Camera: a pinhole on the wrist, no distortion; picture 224 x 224 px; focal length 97.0 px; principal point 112.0 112.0 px. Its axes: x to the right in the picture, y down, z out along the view. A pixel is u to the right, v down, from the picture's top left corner.
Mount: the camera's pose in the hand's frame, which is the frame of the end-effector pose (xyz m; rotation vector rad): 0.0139 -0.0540 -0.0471 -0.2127 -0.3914 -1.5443
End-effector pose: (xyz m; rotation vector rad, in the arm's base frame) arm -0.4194 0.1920 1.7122 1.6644 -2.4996 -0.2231
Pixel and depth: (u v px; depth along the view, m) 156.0 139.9 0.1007
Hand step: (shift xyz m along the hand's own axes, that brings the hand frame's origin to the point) 0.0306 -0.0579 0.0659
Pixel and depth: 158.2 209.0 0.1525
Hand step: 0.1471 -0.0604 0.1373
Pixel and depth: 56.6 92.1 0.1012
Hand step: -0.0170 0.0370 0.0221
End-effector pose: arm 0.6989 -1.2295 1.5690 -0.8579 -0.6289 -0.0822
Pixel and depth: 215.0 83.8 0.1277
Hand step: -0.0397 -0.1327 0.1172
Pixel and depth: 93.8 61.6 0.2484
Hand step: -0.1412 0.0791 0.1498
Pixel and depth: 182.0 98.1 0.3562
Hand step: -0.0813 -0.1600 0.3715
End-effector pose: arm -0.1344 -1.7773 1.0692 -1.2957 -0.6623 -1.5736
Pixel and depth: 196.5 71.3 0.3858
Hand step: -0.1961 -0.2249 0.4162
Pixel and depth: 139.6 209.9 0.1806
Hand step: 0.1739 -0.0294 0.1585
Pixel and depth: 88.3 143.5 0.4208
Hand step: 0.1046 0.2024 0.3167
